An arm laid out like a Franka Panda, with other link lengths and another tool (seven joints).
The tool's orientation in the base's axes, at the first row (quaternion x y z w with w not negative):
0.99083 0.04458 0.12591 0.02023
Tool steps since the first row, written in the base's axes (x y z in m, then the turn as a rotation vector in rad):
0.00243 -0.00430 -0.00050 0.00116 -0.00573 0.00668
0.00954 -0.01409 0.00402 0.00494 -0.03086 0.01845
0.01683 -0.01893 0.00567 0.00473 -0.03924 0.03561
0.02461 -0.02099 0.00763 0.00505 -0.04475 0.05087
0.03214 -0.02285 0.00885 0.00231 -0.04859 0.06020
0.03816 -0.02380 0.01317 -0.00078 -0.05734 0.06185
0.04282 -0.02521 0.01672 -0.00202 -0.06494 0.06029
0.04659 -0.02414 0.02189 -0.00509 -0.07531 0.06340
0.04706 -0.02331 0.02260 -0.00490 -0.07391 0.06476
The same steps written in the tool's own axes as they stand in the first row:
0.00182 0.00446 0.00122 0.00224 0.00614 -0.00601
0.00888 0.01502 -0.00109 0.00645 0.03207 -0.01572
0.01587 0.02053 -0.00071 0.00972 0.04127 -0.03213
0.02366 0.02333 -0.00059 0.01329 0.04757 -0.04665
0.03105 0.02587 0.00017 0.01260 0.05164 -0.05626
0.03784 0.02754 -0.00246 0.00921 0.06017 -0.05838
0.04308 0.02951 -0.00469 0.00692 0.06755 -0.05696
0.04809 0.02903 -0.00877 0.00376 0.07778 -0.06044
0.04880 0.02828 -0.00937 0.00441 0.07647 -0.06175

